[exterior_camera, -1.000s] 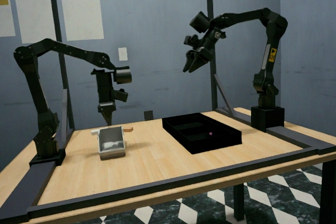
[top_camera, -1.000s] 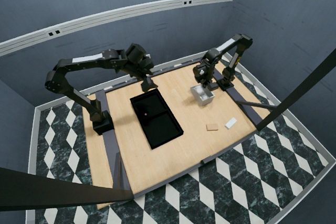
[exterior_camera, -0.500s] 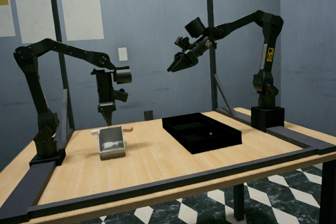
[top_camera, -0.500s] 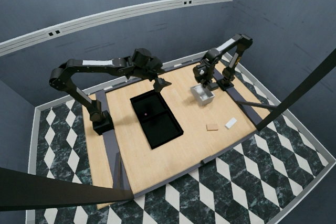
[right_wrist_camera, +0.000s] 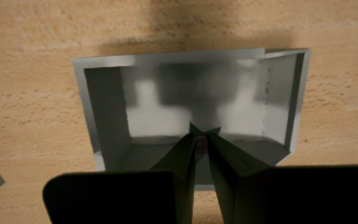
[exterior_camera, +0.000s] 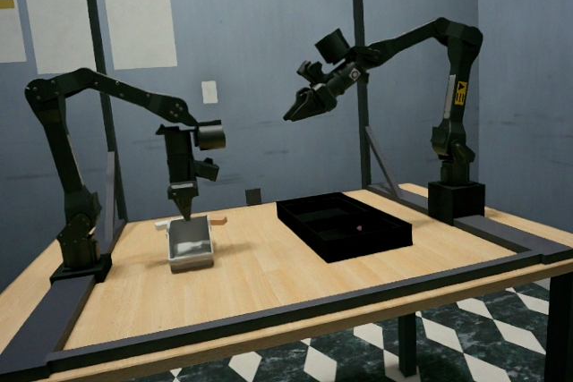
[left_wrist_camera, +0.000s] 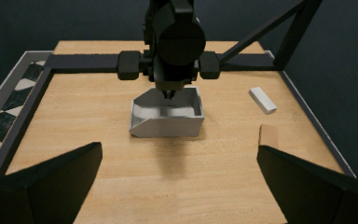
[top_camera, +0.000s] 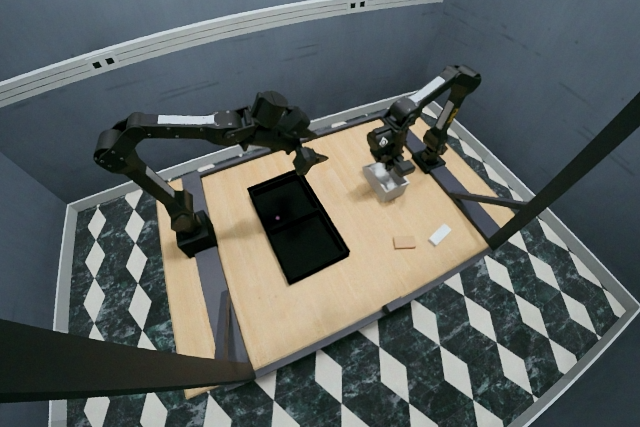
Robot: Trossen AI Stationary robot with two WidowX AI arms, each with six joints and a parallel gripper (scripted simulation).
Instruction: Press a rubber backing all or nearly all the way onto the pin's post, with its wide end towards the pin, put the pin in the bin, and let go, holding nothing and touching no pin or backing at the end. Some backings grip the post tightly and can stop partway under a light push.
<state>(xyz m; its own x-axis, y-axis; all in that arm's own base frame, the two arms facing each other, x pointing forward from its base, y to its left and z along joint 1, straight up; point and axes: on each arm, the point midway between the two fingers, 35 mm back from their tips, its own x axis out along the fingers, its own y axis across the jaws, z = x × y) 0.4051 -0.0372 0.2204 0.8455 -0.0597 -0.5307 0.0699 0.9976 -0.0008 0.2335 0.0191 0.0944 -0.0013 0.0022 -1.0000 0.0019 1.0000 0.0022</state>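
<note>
Right now my right hand is 8 cm above the white bin and 1 cm short of it. The rest, counted from my right hand: tan block 24 cm behind, 11 cm below, 6 cm to the left; then black tray 37 cm to the left, 10 cm below, 3 cm behind; then white block 27 cm behind, 11 cm below, 7 cm to the right.
</note>
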